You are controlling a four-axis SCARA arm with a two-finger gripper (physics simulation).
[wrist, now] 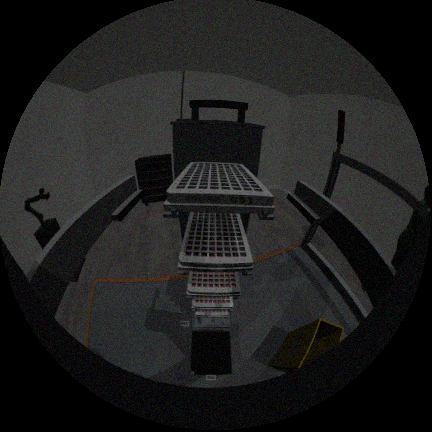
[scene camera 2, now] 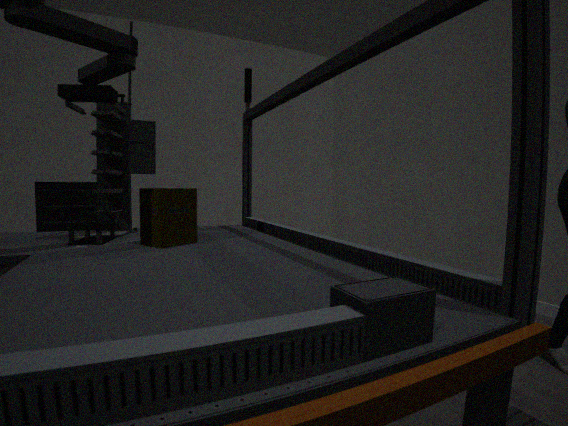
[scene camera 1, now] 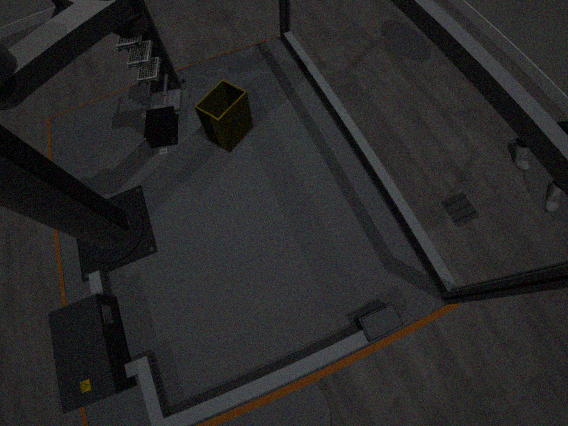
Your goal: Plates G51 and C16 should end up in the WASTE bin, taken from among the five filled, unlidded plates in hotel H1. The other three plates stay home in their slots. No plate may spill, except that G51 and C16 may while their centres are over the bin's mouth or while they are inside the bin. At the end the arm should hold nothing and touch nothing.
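Frame: origin at the arm's base, x ahead, y left, z up, level; centimetres.
Where they show: gripper, between the fingertips: (wrist: 217, 182) (scene camera 2: 104, 112); arm's base, origin of its link: (scene camera 1: 114, 232).
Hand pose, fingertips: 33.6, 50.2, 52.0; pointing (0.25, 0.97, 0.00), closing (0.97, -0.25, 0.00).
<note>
Things, the pixels of their centre, and the offset from my fingertips, as dx, dy, dz. "*": a spot on its surface instead.
- top plate, middle of its body: (wrist: 217, 177) (scene camera 2: 107, 115) +1.1, +3.6, -0.6
- second plate, middle of its body: (wrist: 214, 230) (scene camera 2: 107, 134) +1.1, +3.6, -8.5
- third plate, middle of its body: (wrist: 213, 263) (scene camera 1: 130, 35) (scene camera 2: 107, 153) +1.1, +3.6, -16.3
- fourth plate, middle of its body: (wrist: 212, 282) (scene camera 1: 139, 53) (scene camera 2: 107, 172) +1.1, +3.6, -24.1
- lowest plate, middle of its body: (wrist: 211, 295) (scene camera 1: 148, 69) +1.1, +3.6, -32.0
- yellow WASTE bin, middle of its body: (scene camera 2: 169, 216) (wrist: 304, 350) (scene camera 1: 226, 117) +23.2, -27.0, -40.7
- black box, middle of its body: (wrist: 210, 352) (scene camera 2: 93, 232) (scene camera 1: 161, 126) -3.5, -13.1, -47.2
- low rail, a spot on its surface: (scene camera 1: 270, 372) * +4.7, -116.8, -47.5
Hotel H1 (scene camera 2: 112, 182) (wrist: 217, 142) is a dark upright tower with pale gridded plates stacked in it. In the wrist view the top plate (wrist: 220, 181) lies flat, with the second plate (wrist: 216, 237), third plate (wrist: 213, 281), fourth plate (wrist: 212, 301) and lowest plate (wrist: 212, 312) below it. Their labels are too dark to read, so I cannot tell which are G51 and C16. My gripper (scene camera 2: 75, 106) (wrist: 217, 182) is open and empty at the height of the hotel's upper part, its fingers spread wider than the top plate. The yellow WASTE bin (scene camera 1: 230, 122) (scene camera 2: 172, 217) (wrist: 305, 347) stands beside the hotel.
A black box (scene camera 1: 161, 126) (wrist: 211, 352) stands in front of the hotel's foot. A dark slatted unit (scene camera 2: 62, 206) (wrist: 154, 177) stands near it. A low rail (scene camera 1: 270, 372) and a fence (scene camera 1: 370, 155) border the cell. A person (scene camera 2: 562, 200) shows partly beyond the fence.
</note>
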